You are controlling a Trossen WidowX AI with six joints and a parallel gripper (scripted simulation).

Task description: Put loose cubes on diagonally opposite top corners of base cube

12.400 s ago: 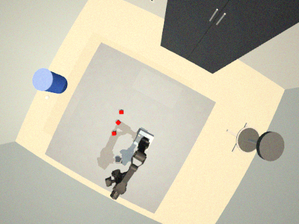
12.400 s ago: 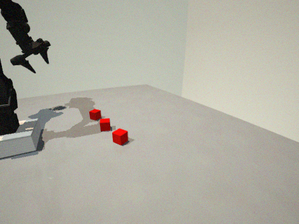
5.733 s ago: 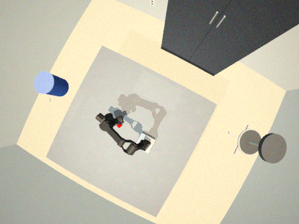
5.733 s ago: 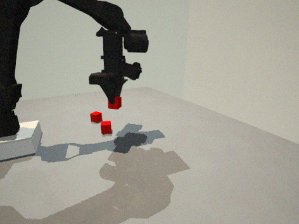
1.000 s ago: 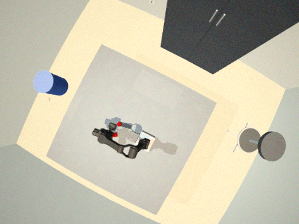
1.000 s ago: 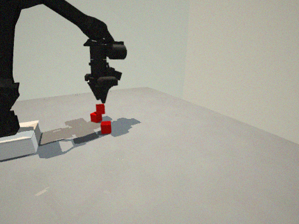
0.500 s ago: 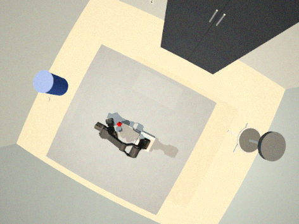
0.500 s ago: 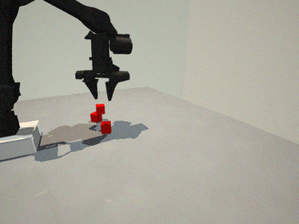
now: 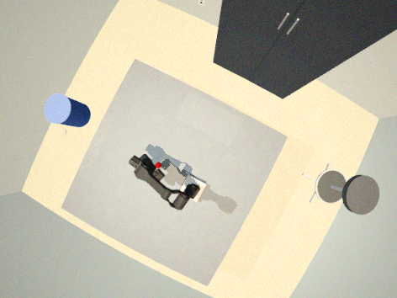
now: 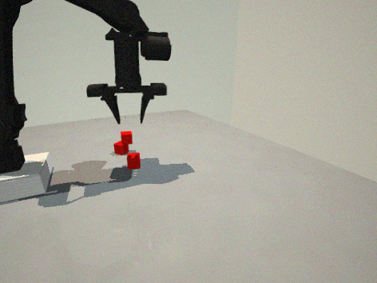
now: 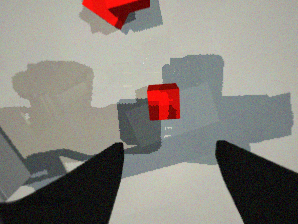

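My gripper tip is now 110 mm above the red cube.
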